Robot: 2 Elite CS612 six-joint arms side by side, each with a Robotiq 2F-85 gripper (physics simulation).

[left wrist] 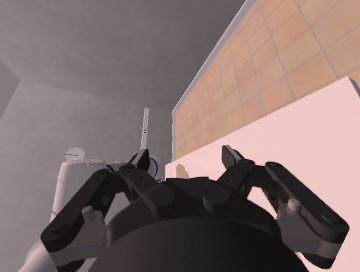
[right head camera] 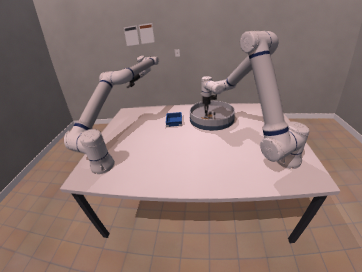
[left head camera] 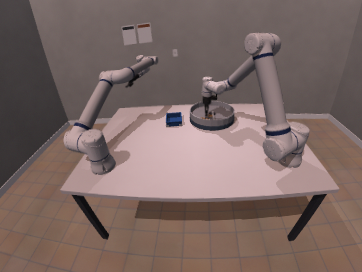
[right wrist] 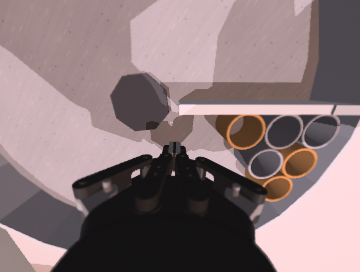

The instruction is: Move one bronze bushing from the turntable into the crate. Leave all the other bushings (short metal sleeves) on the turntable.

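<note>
In the right wrist view three bronze bushings, one at the upper left (right wrist: 230,125), one at the right (right wrist: 300,163) and one at the bottom (right wrist: 277,188), stand upright in a cluster with three grey ones (right wrist: 266,164). They stand inside the round grey turntable (left head camera: 212,123) (right head camera: 212,123), against a straight divider bar (right wrist: 260,109). My right gripper (right wrist: 174,148) (left head camera: 206,116) (right head camera: 206,114) is shut and empty, pointing down inside the turntable's rim, left of the bushings in its wrist view. The blue crate (left head camera: 174,121) (right head camera: 174,121) stands left of the turntable. My left gripper (left wrist: 185,154) (left head camera: 128,85) (right head camera: 130,85) is open and empty, high above the table's left side.
A dark octagonal post (right wrist: 139,102) stands on the turntable at the bar's left end, near my right fingers. The turntable's raised wall surrounds the bushings. Both arms are mounted on the white table (left head camera: 190,165) (right head camera: 190,165), near its front corners.
</note>
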